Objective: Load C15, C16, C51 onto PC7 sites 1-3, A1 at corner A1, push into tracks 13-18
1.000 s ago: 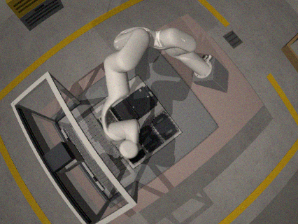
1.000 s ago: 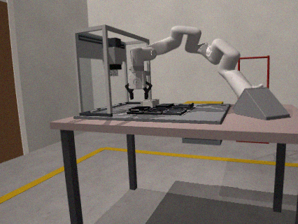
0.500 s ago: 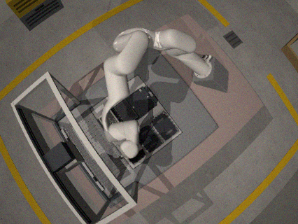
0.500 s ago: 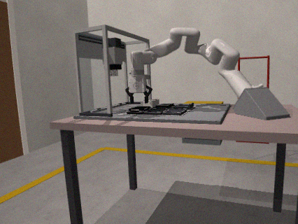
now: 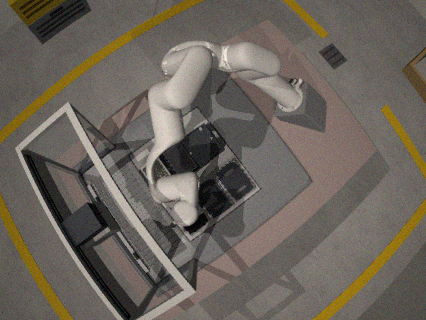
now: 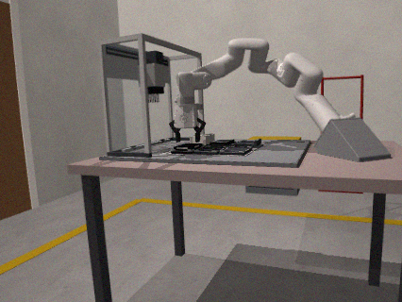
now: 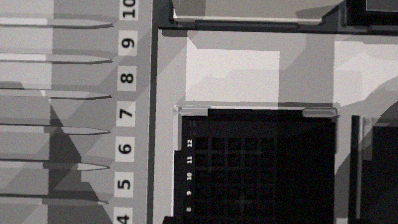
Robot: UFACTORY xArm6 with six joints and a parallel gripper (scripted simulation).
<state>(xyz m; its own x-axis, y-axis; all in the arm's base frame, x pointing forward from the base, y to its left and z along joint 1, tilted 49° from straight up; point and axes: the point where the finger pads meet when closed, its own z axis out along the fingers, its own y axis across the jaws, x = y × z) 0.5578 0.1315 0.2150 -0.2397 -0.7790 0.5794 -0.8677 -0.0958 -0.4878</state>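
Right now my hand is 3 cm above the black 96-well plate. Round my hand: plate carrier PC7: 15 cm behind, 15 cm to the right, 3 cm below; then pale well plate: 4 cm behind, 18 cm to the right, 2 cm below; then A1 mark: 16 cm behind, 1 cm to the right, 4 cm below.
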